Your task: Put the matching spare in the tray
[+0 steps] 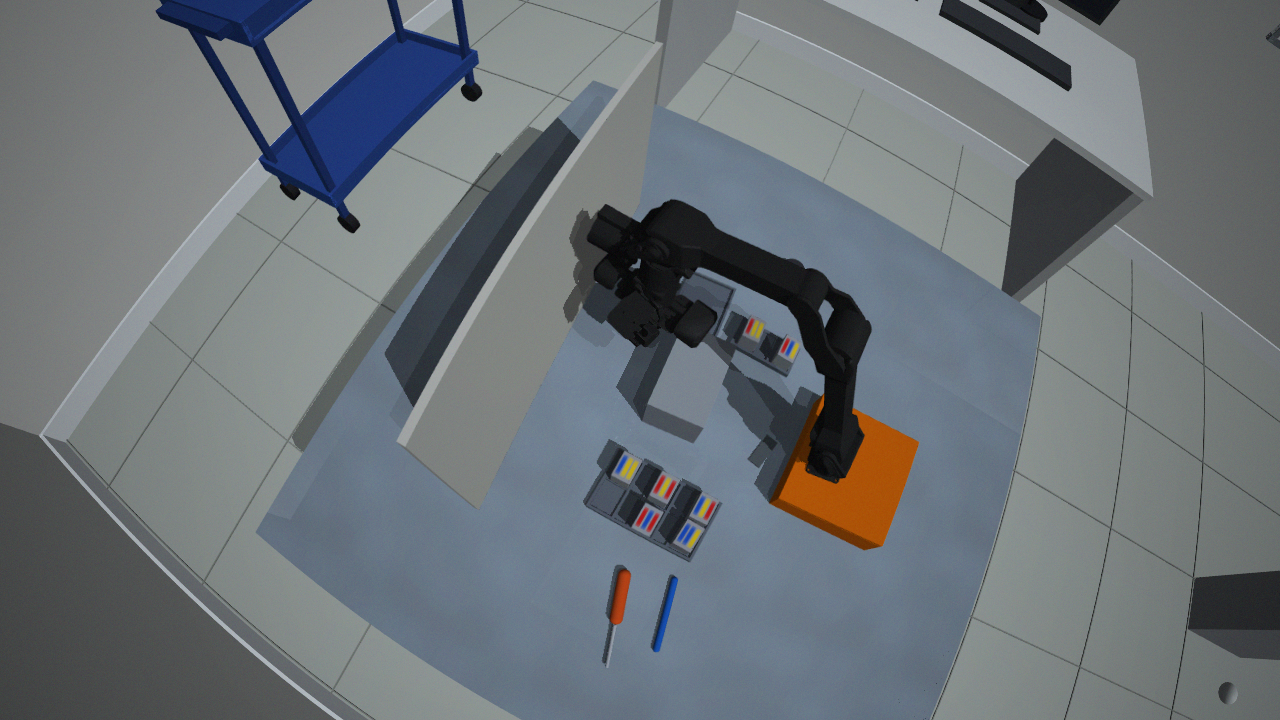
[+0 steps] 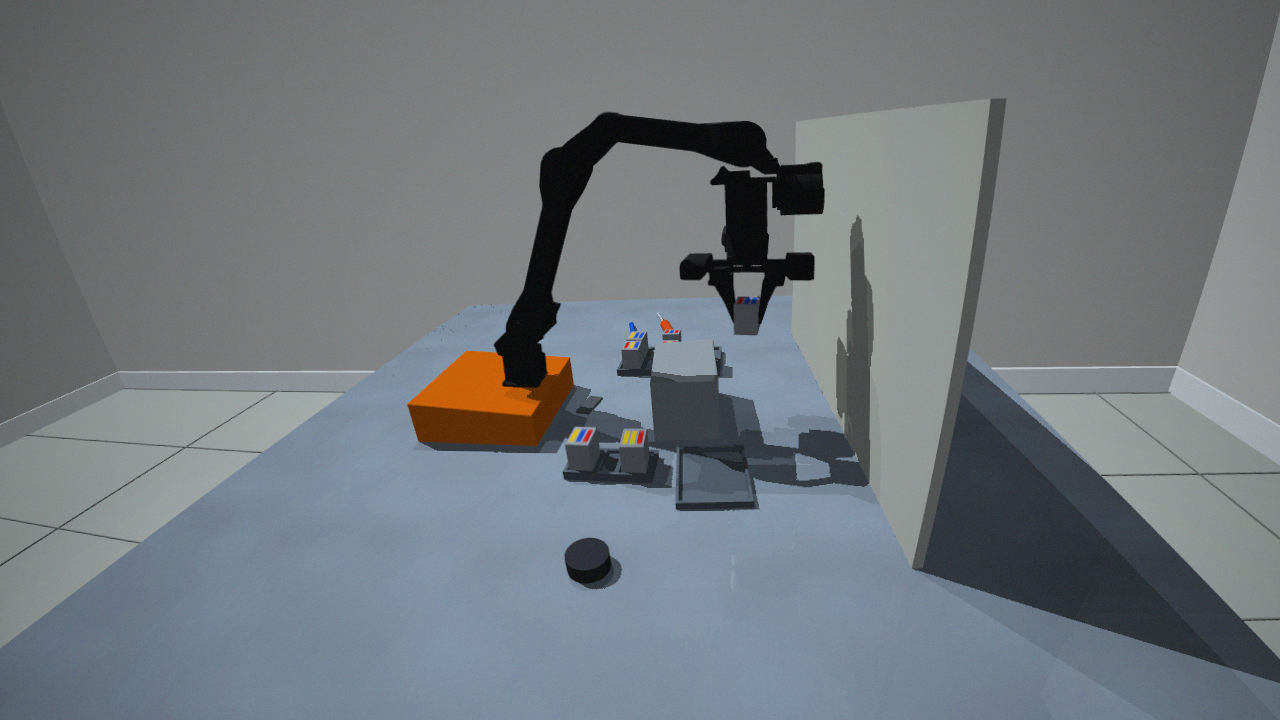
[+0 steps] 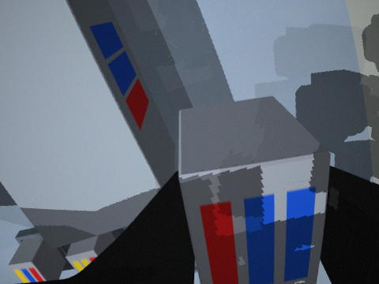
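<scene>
My gripper tip is now 6 cm past the dark tray, 15 cm to the left of it and 16 cm above it. From my gripper tip the other things lie so: grey wall panel: 15 cm ahead, 3 cm to the left, 6 cm above; grey spare: 2 cm above; mounted unit: 10 cm behind, 3 cm to the left, 12 cm below.
</scene>
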